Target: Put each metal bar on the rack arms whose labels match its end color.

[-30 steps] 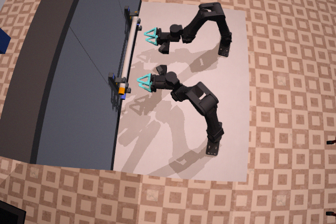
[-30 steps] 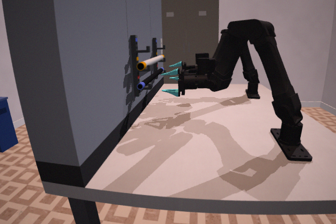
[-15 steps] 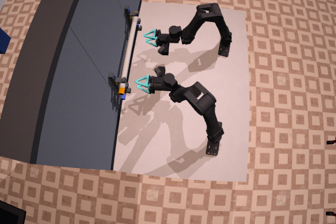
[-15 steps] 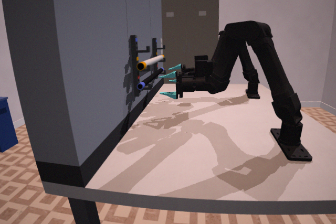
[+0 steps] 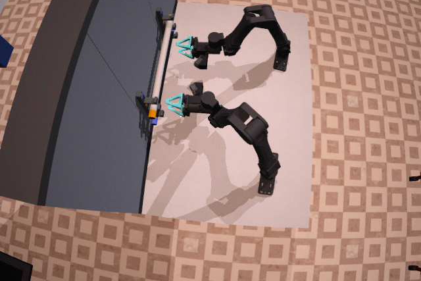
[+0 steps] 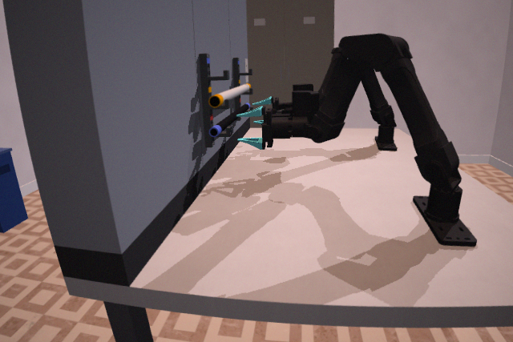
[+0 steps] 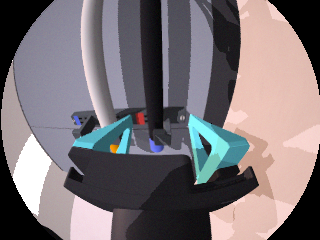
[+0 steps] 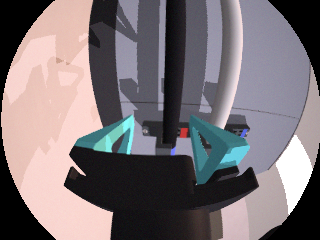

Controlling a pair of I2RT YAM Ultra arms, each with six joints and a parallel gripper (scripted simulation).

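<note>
Now: the dark metal bar 4 cm ahead of my right hand, 14 cm to the left of it and 1 cm above it. Also, from my right hand: pale metal bar 3 cm ahead, 14 cm to the left, 9 cm above; tall grey wall panel 14 cm ahead, 19 cm to the left, 28 cm above.
</note>
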